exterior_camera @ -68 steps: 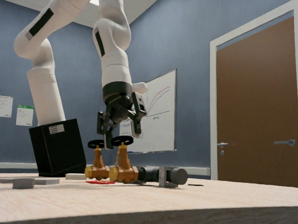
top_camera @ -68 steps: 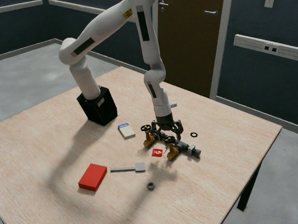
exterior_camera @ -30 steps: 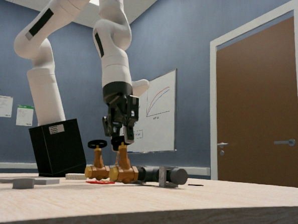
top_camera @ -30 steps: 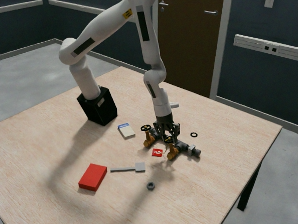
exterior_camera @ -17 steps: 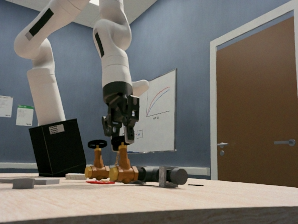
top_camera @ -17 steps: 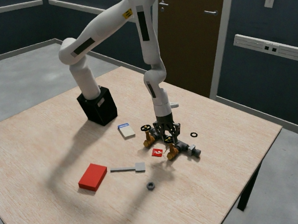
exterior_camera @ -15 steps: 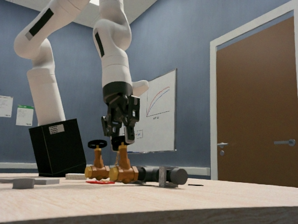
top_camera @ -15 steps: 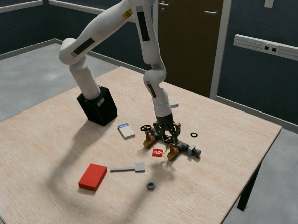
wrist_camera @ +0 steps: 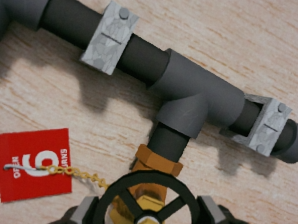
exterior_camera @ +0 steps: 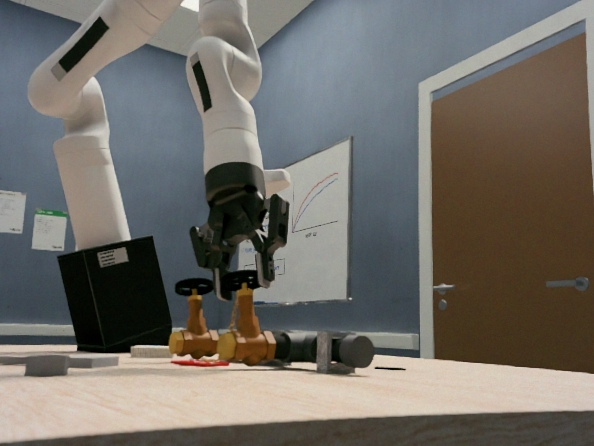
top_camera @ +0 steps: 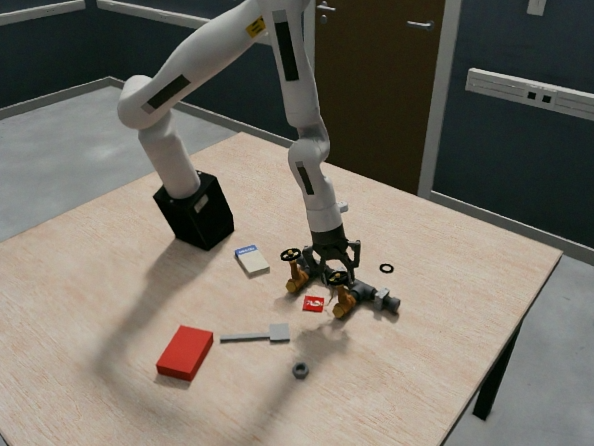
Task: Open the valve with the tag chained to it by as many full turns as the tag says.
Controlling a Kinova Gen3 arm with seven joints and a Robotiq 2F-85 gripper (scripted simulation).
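My hand is 10 cm above the red tag, 6 cm past it and 3 cm to the left of it. Round my hand: red block: 35 cm to the right, 13 cm behind, 8 cm below; white card box: 29 cm behind, 9 cm below, 3 cm to the right; grey t-shaped tool: 19 cm to the right, 9 cm below, 6 cm behind.
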